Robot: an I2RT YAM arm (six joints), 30 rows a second.
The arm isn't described. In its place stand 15 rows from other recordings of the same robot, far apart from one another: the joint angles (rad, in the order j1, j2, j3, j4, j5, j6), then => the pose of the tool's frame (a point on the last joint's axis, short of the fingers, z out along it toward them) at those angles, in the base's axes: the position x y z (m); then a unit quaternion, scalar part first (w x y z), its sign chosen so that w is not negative.
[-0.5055 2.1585 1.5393 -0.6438 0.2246 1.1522] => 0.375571, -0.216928, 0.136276, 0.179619, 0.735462, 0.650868, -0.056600
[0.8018 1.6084 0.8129 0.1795 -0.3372 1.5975] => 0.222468, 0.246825, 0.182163, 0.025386, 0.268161, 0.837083, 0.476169
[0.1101 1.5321 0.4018 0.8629 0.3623 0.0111] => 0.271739, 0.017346, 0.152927, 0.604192, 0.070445, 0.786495, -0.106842
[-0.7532 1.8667 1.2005 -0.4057 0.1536 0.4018] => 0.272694, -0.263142, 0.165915, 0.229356, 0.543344, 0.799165, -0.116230
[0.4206 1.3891 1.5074 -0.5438 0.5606 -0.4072] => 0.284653, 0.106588, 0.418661, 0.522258, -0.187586, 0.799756, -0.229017
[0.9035 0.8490 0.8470 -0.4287 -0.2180 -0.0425] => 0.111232, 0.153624, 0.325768, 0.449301, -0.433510, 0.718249, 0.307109
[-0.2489 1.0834 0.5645 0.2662 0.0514 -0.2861] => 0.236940, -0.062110, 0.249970, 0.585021, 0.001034, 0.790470, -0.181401
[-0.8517 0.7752 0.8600 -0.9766 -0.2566 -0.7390] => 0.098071, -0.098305, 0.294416, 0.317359, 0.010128, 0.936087, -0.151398
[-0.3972 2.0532 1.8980 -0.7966 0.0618 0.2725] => 0.420897, -0.178949, 0.279572, 0.302010, 0.321751, 0.896063, -0.048339
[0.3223 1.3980 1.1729 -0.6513 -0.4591 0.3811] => 0.274429, 0.108277, 0.295983, 0.237349, -0.050473, 0.917544, 0.315009
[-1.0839 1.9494 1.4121 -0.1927 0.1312 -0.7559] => 0.201852, -0.391232, 0.212071, 0.199141, 0.175124, 0.894372, -0.360241
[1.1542 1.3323 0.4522 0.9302 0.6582 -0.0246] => 0.125930, 0.230777, 0.224523, 0.698434, -0.167856, 0.672321, 0.178881
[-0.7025 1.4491 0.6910 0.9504 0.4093 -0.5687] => 0.228822, -0.212276, 0.271054, 0.531333, 0.198109, 0.610809, -0.552585
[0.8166 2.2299 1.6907 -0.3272 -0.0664 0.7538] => 0.336278, 0.361397, 0.164441, 0.221812, -0.040896, 0.937278, 0.265777
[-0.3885 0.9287 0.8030 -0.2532 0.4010 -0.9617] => 0.190648, -0.093047, 0.314239, 0.326380, -0.122047, 0.809557, -0.472439
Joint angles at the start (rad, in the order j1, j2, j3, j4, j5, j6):
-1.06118, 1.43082, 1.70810, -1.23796, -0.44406, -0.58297
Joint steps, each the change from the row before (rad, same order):
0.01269, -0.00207, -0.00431, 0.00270, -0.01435, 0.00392
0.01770, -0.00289, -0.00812, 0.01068, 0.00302, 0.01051
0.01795, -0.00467, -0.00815, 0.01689, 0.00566, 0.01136
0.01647, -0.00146, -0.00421, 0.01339, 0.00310, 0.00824
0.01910, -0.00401, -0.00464, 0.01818, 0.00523, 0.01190
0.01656, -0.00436, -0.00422, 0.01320, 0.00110, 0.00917
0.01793, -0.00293, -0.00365, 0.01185, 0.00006, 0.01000
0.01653, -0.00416, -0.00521, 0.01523, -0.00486, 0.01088
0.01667, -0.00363, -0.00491, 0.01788, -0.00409, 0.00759
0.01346, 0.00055, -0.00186, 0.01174, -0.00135, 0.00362
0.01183, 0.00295, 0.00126, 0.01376, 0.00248, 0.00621
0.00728, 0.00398, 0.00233, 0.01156, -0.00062, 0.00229
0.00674, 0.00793, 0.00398, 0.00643, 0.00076, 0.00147
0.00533, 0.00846, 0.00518, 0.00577, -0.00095, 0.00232
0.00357, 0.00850, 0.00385, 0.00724, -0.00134, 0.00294
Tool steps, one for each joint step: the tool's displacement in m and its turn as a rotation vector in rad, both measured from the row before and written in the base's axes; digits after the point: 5 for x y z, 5 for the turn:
0.00303, 0.00235, -0.00036, 0.00789, -0.01137, 0.01802
0.00399, 0.00221, -0.00097, 0.00080, -0.00296, 0.00825
0.00395, 0.00226, -0.00019, -0.00649, -0.00557, 0.00635
0.00393, 0.00174, -0.00003, -0.00494, -0.00540, 0.00865
0.00423, 0.00247, 0.00076, -0.00909, -0.00880, 0.00738
0.00343, 0.00270, 0.00071, -0.00537, -0.00884, 0.00935
0.00386, 0.00278, 0.00046, -0.00233, -0.00856, 0.01084
0.00360, 0.00277, 0.00060, -0.00171, -0.01370, 0.01203
0.00378, 0.00257, 0.00074, -0.00599, -0.01409, 0.01410
0.00344, 0.00150, 0.00016, -0.00413, -0.00729, 0.01189
0.00352, 0.00057, 0.00058, -0.00611, -0.00735, 0.00600
0.00274, -0.00019, 0.00052, -0.00570, -0.00710, 0.00617
0.00308, -0.00086, -0.00038, -0.00119, -0.00144, 0.00525
0.00289, -0.00109, -0.00021, 0.00024, -0.00258, 0.00444
0.00267, -0.00153, -0.00052, 0.00081, -0.00297, 0.00255

